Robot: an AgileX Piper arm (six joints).
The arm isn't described. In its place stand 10 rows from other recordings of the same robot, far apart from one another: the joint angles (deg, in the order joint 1, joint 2, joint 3, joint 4, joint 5, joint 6), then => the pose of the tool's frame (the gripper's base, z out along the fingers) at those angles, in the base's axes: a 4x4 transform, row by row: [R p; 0 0 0 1], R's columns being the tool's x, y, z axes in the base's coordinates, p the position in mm.
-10.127, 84.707, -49.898, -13.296, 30.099, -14.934 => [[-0.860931, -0.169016, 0.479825, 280.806], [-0.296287, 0.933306, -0.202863, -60.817], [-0.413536, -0.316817, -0.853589, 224.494], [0, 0, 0, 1]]
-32.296, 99.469, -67.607, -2.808, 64.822, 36.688 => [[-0.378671, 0.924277, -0.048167, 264.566], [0.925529, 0.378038, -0.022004, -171.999], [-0.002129, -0.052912, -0.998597, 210.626], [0, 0, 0, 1]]
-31.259, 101.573, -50.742, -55.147, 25.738, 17.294 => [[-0.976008, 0.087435, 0.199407, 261.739], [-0.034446, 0.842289, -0.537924, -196.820], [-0.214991, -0.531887, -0.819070, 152.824], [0, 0, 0, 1]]
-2.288, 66.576, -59.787, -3.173, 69.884, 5.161 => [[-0.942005, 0.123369, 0.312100, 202.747], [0.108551, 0.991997, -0.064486, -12.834], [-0.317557, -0.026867, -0.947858, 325.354], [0, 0, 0, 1]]
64.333, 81.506, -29.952, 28.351, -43.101, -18.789 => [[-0.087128, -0.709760, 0.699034, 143.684], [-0.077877, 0.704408, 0.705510, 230.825], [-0.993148, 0.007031, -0.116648, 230.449], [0, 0, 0, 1]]
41.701, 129.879, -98.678, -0.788, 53.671, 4.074 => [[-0.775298, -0.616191, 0.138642, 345.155], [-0.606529, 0.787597, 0.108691, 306.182], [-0.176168, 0.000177, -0.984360, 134.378], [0, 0, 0, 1]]
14.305, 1.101, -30.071, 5.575, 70.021, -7.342 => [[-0.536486, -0.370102, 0.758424, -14.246], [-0.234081, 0.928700, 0.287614, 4.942], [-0.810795, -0.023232, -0.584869, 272.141], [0, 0, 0, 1]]
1.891, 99.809, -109.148, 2.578, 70.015, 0.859 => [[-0.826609, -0.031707, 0.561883, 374.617], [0.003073, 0.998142, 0.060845, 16.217], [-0.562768, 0.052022, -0.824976, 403.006], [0, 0, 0, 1]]
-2.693, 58.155, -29.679, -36.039, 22.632, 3.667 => [[-0.686271, -0.152575, 0.711163, 187.130], [-0.458465, 0.849799, -0.260099, -29.427], [-0.564661, -0.504541, -0.653143, 244.093], [0, 0, 0, 1]]
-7.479, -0.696, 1.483, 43.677, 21.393, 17.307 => [[-0.204603, 0.109715, 0.972677, 54.416], [0.863031, 0.489089, 0.126371, 15.976], [-0.461861, 0.865306, -0.194757, 180.791], [0, 0, 0, 1]]
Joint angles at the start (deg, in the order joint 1, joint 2, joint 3, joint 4, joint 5, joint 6): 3.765 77.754 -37.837 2.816 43.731 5.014
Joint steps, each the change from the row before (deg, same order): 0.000 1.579 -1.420 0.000 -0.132 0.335; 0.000 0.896 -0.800 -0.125 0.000 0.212; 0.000 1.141 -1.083 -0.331 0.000 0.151; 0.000 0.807 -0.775 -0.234 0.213 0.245; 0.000 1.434 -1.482 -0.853 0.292 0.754; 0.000 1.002 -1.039 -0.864 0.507 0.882; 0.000 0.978 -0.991 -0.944 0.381 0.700; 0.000 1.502 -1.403 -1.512 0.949 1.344; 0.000 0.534 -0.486 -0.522 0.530 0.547; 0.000 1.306 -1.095 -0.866 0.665 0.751; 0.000 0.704 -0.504 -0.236 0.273 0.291; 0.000 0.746 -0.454 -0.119 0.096 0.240; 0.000 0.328 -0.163 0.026 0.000 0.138; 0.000 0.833 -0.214 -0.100 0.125 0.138; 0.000 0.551 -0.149 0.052 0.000 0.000
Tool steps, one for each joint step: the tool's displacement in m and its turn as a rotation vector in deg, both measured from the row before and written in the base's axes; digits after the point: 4 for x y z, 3 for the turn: 0.0074 0.0005 -0.0001 0.060 0.043 -0.334; 0.0041 0.0001 -0.0002 -0.067 0.099 -0.136; 0.0055 0.0000 -0.0001 -0.245 0.047 0.043; 0.0036 0.0000 -0.0002 -0.155 0.242 -0.098; 0.0069 -0.0005 0.0000 -0.566 0.223 -0.241; 0.0044 -0.0007 -0.0002 -0.572 0.442 -0.363; 0.0044 -0.0008 -0.0003 -0.673 0.324 -0.146; 0.0057 -0.0014 -0.0012 -1.095 0.956 -0.472; 0.0017 -0.0005 -0.0005 -0.393 0.537 -0.257; 0.0047 -0.0007 -0.0016 -0.678 0.804 -0.270; 0.0023 -0.0001 -0.0013 -0.195 0.447 -0.165; 0.0024 0.0000 -0.0017 -0.097 0.371 -0.173; 0.0010 0.0001 -0.0009 0.026 0.160 -0.152; 0.0015 0.0000 -0.0031 -0.119 0.731 -0.084; 0.0011 0.0001 -0.0020 0.015 0.404 -0.031
